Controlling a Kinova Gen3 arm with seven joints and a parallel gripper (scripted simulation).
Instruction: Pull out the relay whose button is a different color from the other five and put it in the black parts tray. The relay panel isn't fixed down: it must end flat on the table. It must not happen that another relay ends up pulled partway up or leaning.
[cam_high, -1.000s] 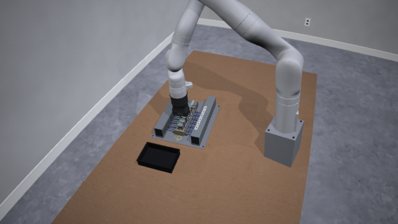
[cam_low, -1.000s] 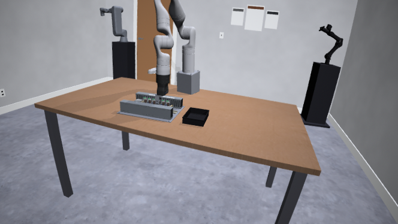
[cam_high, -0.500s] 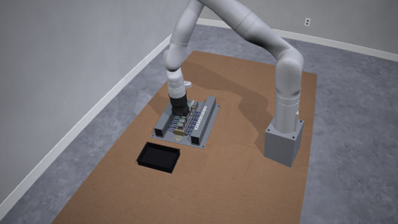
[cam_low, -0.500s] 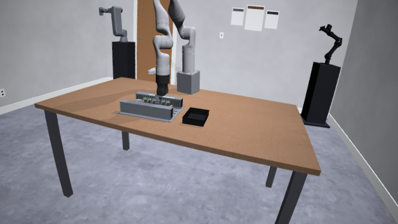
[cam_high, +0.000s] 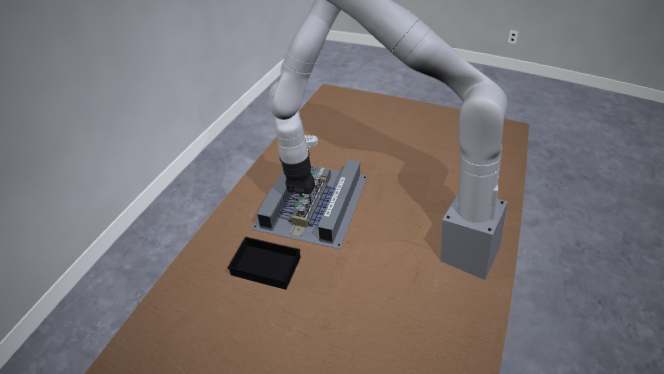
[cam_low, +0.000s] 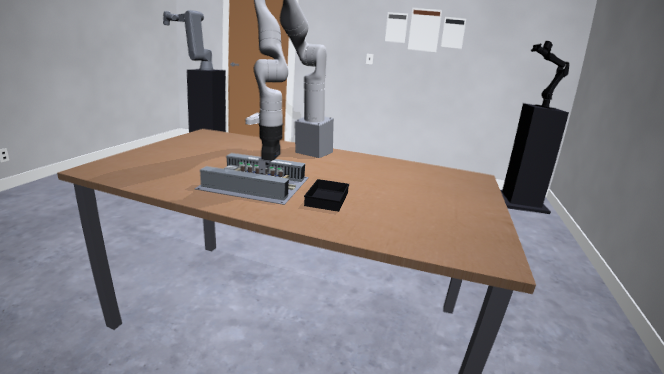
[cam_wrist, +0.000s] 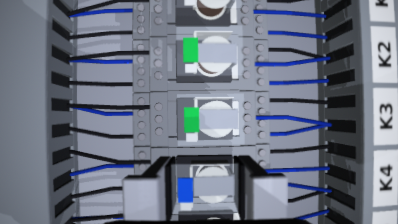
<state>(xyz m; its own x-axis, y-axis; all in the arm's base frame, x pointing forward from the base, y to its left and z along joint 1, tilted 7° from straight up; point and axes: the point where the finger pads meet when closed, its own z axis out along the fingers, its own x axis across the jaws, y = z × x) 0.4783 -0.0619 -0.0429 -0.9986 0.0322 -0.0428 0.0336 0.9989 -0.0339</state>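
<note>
Right now my hand is 10 mm above the k4 relay. Also, from my hand: k2 relay 10 mm behind, 60 mm to the right, 10 mm below; then k3 relay 10 mm behind, 30 mm to the right, 10 mm below; then grey relay panel 40 mm to the right, 30 mm below.
</note>
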